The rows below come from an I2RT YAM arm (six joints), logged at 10 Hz.
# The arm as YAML. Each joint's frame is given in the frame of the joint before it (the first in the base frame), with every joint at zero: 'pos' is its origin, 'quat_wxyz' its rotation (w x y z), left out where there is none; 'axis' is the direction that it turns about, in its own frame. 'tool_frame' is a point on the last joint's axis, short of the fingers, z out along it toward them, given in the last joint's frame.
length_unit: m
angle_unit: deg
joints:
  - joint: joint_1
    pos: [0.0, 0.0, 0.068]
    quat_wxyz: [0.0, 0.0, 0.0, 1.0]
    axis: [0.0, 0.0, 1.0]
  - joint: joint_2
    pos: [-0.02, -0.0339, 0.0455]
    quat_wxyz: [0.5, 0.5, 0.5, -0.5]
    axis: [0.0, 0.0, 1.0]
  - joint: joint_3
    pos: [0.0, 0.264, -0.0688]
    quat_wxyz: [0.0, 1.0, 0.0, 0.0]
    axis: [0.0, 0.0, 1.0]
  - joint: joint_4
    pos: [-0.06, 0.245, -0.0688]
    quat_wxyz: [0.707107, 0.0, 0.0, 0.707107]
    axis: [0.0, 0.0, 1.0]
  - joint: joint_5
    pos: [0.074, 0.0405, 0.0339]
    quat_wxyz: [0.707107, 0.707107, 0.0, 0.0]
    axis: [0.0, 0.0, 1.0]
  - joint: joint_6
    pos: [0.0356, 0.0, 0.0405]
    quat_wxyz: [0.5, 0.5, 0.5, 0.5]
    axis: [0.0, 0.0, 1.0]
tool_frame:
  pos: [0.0, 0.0, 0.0]
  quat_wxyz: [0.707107, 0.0, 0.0, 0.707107]
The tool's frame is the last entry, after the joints.
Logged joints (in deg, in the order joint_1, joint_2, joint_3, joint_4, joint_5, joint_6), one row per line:
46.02, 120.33, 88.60, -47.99, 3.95, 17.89
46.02, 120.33, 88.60, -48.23, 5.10, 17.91
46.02, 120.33, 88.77, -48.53, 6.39, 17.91
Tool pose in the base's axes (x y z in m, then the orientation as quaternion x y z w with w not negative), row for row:
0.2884, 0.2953, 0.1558, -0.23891, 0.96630, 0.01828, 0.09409
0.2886, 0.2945, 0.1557, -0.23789, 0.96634, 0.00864, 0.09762
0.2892, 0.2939, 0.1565, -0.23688, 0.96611, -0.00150, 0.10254
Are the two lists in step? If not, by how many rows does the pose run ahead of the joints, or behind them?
They are in step.
